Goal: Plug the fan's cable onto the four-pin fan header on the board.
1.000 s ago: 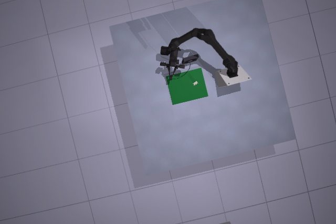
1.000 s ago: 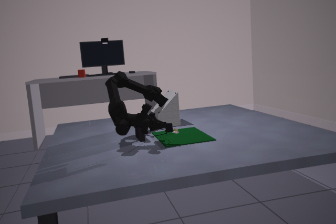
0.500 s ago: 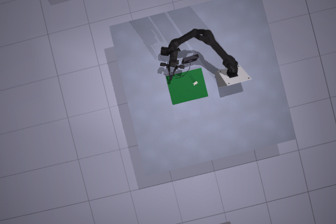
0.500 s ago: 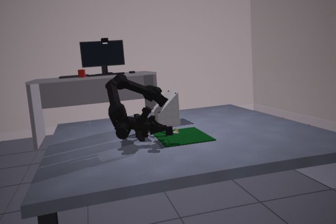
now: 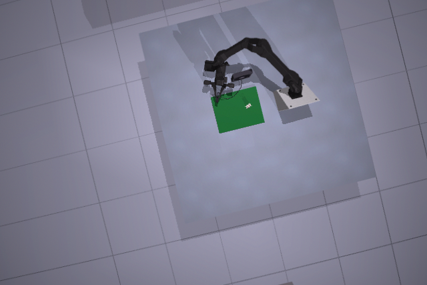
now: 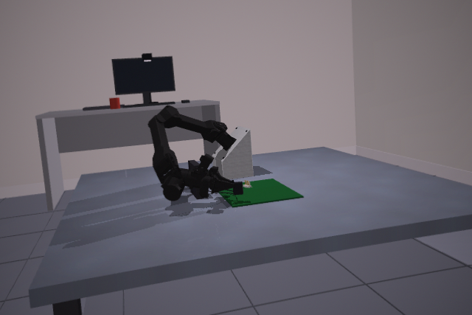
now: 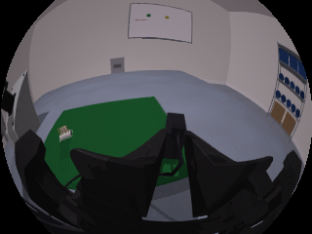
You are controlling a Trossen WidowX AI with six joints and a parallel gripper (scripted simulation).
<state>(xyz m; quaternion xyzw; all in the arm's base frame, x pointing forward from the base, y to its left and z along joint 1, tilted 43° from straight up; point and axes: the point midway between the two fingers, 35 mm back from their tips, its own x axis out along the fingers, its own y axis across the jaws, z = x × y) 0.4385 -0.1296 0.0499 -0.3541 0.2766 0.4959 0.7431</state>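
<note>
Right now my gripper tip is 110 mm past the green board, 100 mm to the right of it and 80 mm above it. The rest, counted from my gripper tip: four-pin header (190 mm behind, 90 mm to the left, 60 mm below); then black fan plug (10 mm to the left, 10 mm below); then black fan (180 mm behind, 90 mm to the right).
</note>
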